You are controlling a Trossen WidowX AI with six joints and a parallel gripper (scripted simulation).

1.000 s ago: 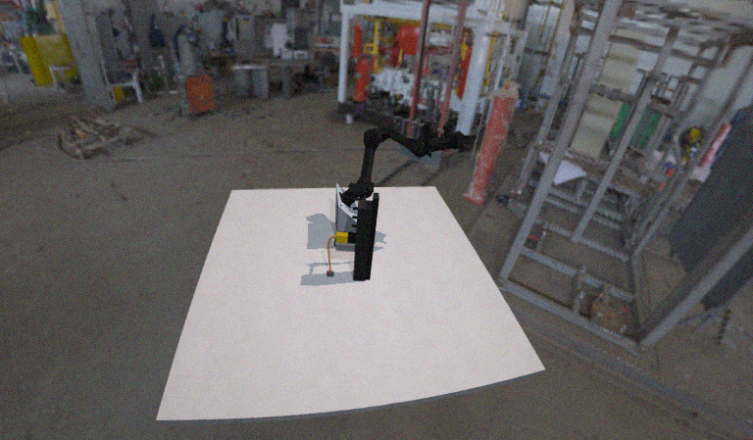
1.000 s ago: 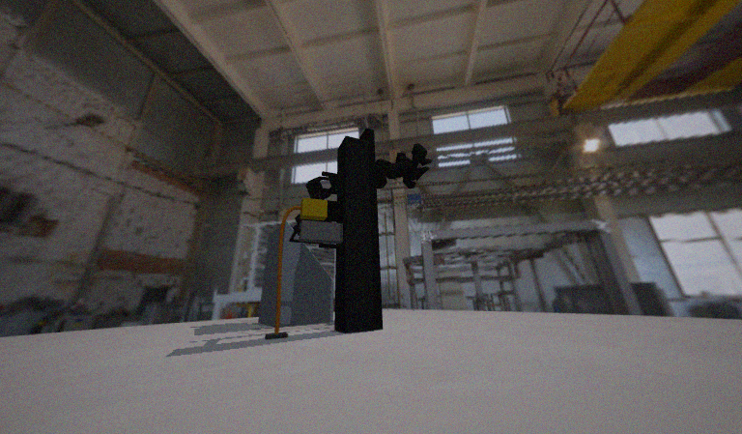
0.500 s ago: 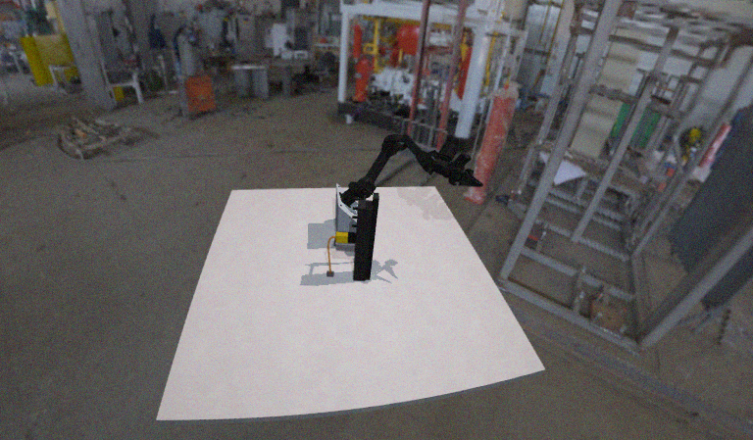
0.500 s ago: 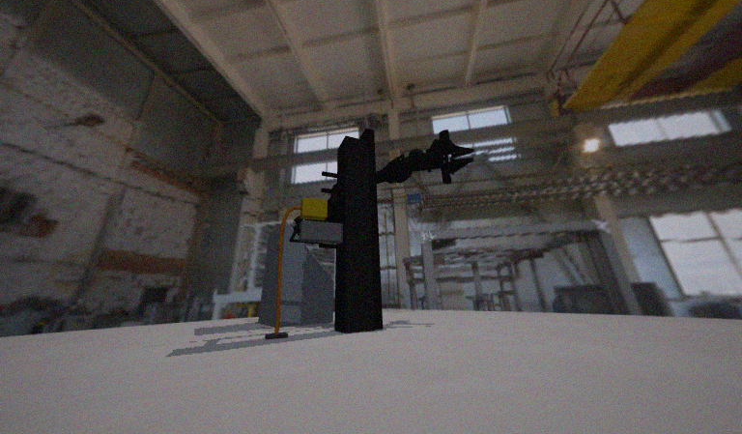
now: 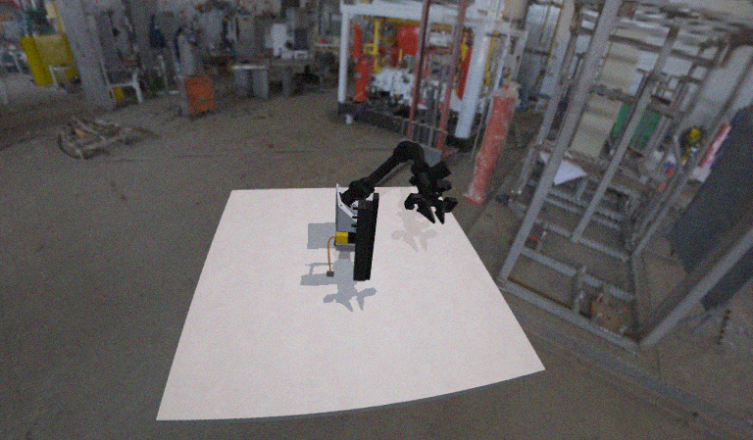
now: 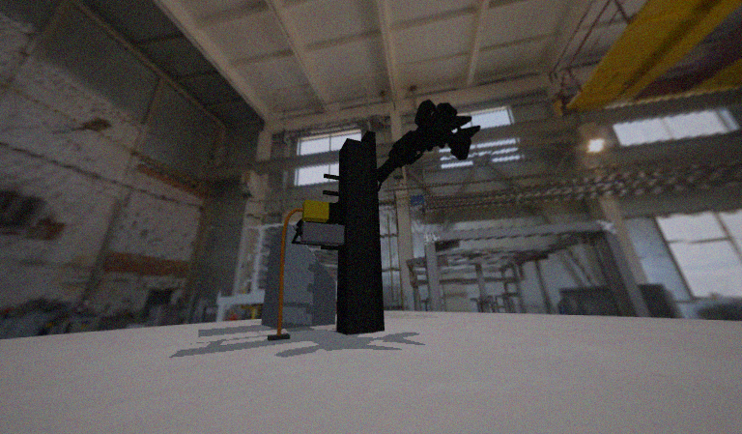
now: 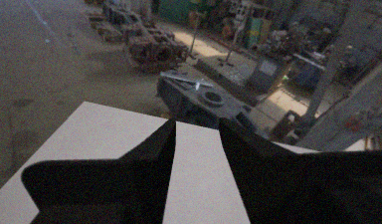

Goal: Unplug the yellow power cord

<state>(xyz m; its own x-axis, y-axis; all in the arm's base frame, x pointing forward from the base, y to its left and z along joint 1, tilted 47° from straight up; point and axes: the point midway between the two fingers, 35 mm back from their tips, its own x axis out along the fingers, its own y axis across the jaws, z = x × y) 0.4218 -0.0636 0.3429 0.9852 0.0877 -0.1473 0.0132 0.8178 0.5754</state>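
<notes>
My gripper tip is now 21 cm past the yellow plug, 25 cm to the left of it and 19 cm above it.
</notes>
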